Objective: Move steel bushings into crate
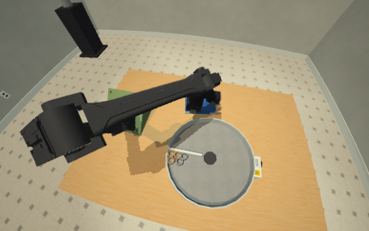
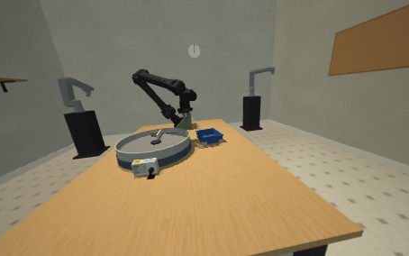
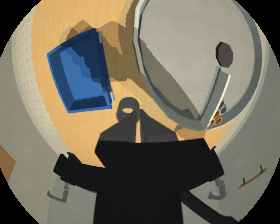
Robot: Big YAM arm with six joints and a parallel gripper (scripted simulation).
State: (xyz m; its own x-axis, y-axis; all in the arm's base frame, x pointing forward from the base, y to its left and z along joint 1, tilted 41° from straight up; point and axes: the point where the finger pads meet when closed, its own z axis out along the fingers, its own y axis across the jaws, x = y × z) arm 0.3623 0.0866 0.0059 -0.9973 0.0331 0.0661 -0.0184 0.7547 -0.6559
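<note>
My hand is 15 cm to the right of the blue crate, 12 cm above it and 3 cm short of it. From my hand the other things lie so: grey turntable: 20 cm to the right, 11 cm ahead, 9 cm below.
</note>
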